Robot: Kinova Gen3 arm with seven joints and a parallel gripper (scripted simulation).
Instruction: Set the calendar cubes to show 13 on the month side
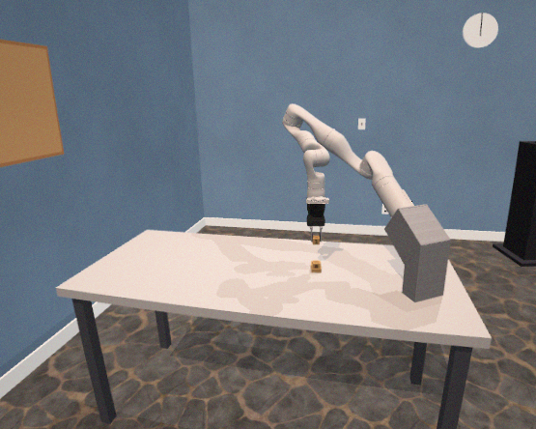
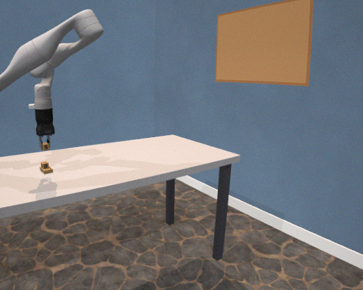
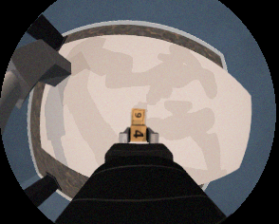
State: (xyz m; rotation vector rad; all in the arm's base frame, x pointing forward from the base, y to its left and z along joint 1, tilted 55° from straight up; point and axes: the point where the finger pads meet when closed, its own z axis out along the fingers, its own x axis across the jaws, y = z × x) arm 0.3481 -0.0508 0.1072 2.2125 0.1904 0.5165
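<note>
The wooden tray lies 13 cm below my hand and 2 cm to the left of it.
</note>
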